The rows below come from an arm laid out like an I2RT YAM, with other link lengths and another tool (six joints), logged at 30 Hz.
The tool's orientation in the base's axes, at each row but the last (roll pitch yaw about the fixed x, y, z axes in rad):
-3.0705, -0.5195, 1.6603
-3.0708, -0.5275, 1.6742
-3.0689, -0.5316, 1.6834
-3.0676, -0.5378, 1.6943
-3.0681, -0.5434, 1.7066
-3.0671, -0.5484, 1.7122
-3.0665, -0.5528, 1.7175
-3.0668, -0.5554, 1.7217
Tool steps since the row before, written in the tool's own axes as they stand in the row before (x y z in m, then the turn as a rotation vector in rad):
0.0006, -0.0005, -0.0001, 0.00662, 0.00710, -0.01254
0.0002, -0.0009, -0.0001, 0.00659, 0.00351, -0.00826
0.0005, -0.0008, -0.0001, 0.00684, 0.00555, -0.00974
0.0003, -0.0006, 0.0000, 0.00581, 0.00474, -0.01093
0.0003, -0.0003, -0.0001, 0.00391, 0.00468, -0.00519
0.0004, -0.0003, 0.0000, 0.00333, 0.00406, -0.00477
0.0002, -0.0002, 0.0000, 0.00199, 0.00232, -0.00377
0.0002, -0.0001, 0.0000, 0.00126, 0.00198, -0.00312
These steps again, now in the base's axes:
-0.0005, 0.0004, 0.0004, 0.00796, 0.00050, 0.01371
-0.0009, 0.0000, 0.0002, 0.00389, 0.00208, 0.01022
-0.0008, 0.0003, 0.0004, 0.00607, 0.00187, 0.01149
-0.0006, 0.0002, 0.0002, 0.00554, 0.00027, 0.01204
-0.0003, 0.0002, 0.0003, 0.00489, 0.00152, 0.00616
-0.0003, 0.0003, 0.0002, 0.00429, 0.00113, 0.00554
-0.0002, 0.0001, 0.0001, 0.00260, 0.00019, 0.00410
-0.0001, 0.0001, 0.0001, 0.00226, -0.00015, 0.00318

